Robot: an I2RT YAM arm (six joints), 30 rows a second.
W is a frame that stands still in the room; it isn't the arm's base.
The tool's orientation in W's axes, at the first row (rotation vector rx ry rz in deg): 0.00, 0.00, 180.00
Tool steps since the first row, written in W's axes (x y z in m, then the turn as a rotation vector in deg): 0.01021, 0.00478, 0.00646, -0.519, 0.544, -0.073; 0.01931, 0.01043, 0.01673, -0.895, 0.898, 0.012; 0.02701, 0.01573, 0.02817, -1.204, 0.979, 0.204; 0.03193, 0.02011, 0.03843, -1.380, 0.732, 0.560; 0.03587, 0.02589, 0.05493, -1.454, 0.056, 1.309; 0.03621, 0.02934, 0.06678, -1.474, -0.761, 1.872; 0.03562, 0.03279, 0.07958, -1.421, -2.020, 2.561
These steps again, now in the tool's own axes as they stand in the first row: -0.01021, -0.00478, 0.00646, 0.519, -0.544, -0.073; -0.01931, -0.01043, 0.01673, 0.895, -0.898, 0.012; -0.02701, -0.01573, 0.02817, 1.204, -0.979, 0.204; -0.03193, -0.02011, 0.03843, 1.380, -0.732, 0.560; -0.03587, -0.02589, 0.05493, 1.454, -0.056, 1.309; -0.03621, -0.02934, 0.06678, 1.474, 0.761, 1.872; -0.03562, -0.03279, 0.07958, 1.421, 2.020, 2.561
